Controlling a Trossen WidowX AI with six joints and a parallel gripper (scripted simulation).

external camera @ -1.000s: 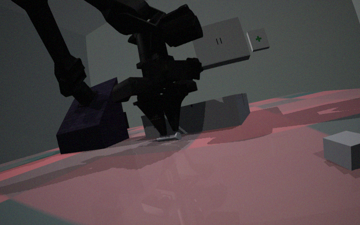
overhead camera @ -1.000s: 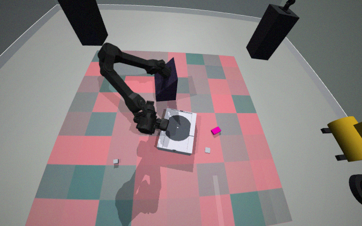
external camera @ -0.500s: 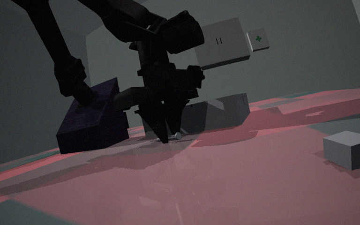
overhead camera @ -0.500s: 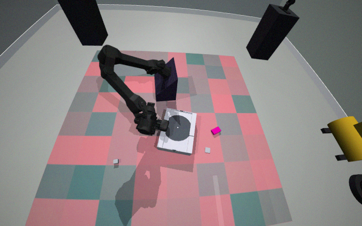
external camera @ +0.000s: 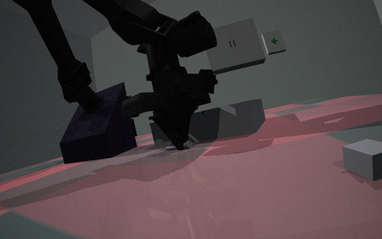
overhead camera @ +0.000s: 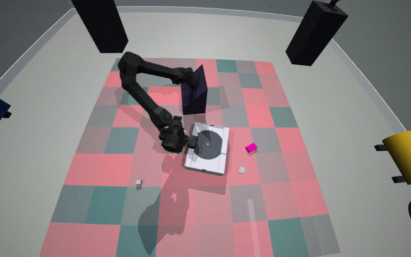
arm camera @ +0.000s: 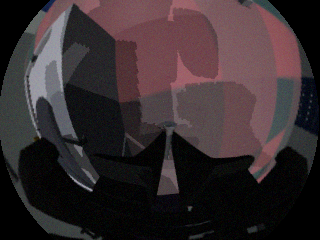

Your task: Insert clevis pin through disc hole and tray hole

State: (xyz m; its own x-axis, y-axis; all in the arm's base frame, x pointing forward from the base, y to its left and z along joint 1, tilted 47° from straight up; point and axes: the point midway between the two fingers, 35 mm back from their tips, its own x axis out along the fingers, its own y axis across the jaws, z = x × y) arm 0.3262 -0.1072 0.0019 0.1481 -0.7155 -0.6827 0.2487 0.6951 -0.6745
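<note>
The dark aluminium disc is 2 cm ahead of my gripper tip, 15 cm to the left of it and 6 cm above it. Also, from my gripper tip: steel clevis pin: 1 cm behind, 1 cm above; grey cube: 20 cm ahead, 18 cm to the right, 1 cm above; steel tray: 3 cm ahead, 15 cm to the left, 4 cm above.
</note>
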